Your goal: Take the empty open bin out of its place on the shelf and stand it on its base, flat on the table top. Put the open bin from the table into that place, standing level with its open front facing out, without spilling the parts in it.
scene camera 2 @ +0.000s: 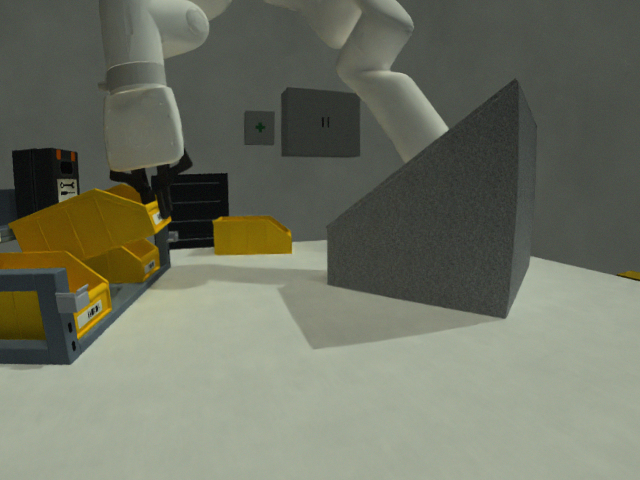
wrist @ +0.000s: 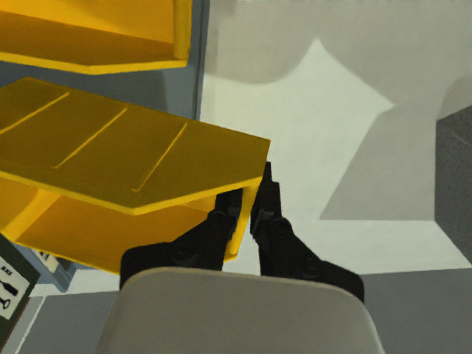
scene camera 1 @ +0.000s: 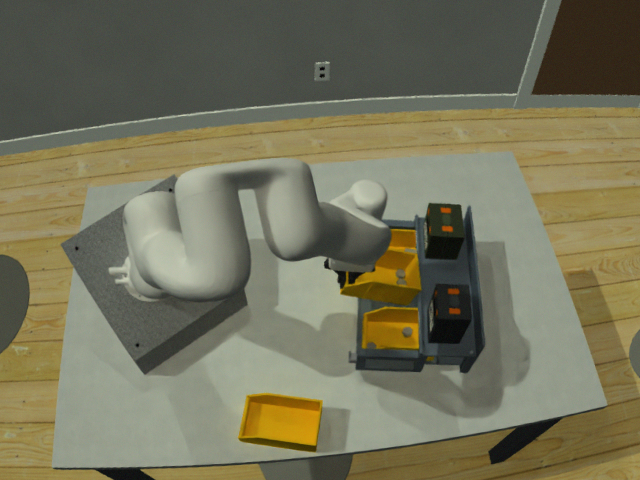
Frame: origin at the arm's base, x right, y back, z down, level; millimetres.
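Seen in the pictures: gripper, fingertip midpoint: (scene camera 2: pixel 160 218) (wrist: pixel 247 173) (scene camera 1: pixel 345 283); arm's base at its link origin: (scene camera 2: pixel 443 171).
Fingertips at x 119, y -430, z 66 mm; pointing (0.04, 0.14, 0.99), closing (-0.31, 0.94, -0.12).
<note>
Offsets run from my fingertips to a thing's top centre. "pt": to the spot under its first point. Level surfaces: height alone.
My gripper (scene camera 1: pixel 347 279) (scene camera 2: pixel 156 206) (wrist: pixel 247 173) is shut on the front wall of the open yellow bin with parts {pt dy -82, dx +54, dz -19 mm} (scene camera 1: pixel 387 289) (scene camera 2: pixel 87 222) (wrist: pixel 200 150). The bin is tilted, front end higher than its back, over the middle place of the blue-grey shelf (scene camera 1: pixel 390 362) (scene camera 2: pixel 54 289) (wrist: pixel 177 95), between two other bins. Grey round parts lie inside it in scene view 1. Whether its back touches the shelf is hidden. The empty yellow bin {pt dy +228, dx +242, dz +105 mm} (scene camera 1: pixel 281 421) (scene camera 2: pixel 251 235) stands flat on its base on the table top {dz +108 mm} (scene camera 1: pixel 206 413) (scene camera 2: pixel 310 403).
One neighbouring yellow bin {pt dy -86, dx +98, dz +99 mm} (scene camera 1: pixel 390 328) (scene camera 2: pixel 121 263) (wrist: pixel 100 25) and another yellow bin (scene camera 1: pixel 403 240) (scene camera 2: pixel 31 268) stand in the shelf. A dark green case {dy -263, dx -42, dz -90 mm} (scene camera 1: pixel 443 229) (wrist: pixel 15 285) and a black case {dy -176, dx +172, dz -115 mm} (scene camera 1: pixel 450 312) stand behind them. The grey plinth (scene camera 1: pixel 196 335) (scene camera 2: pixel 429 232) carries the arm.
</note>
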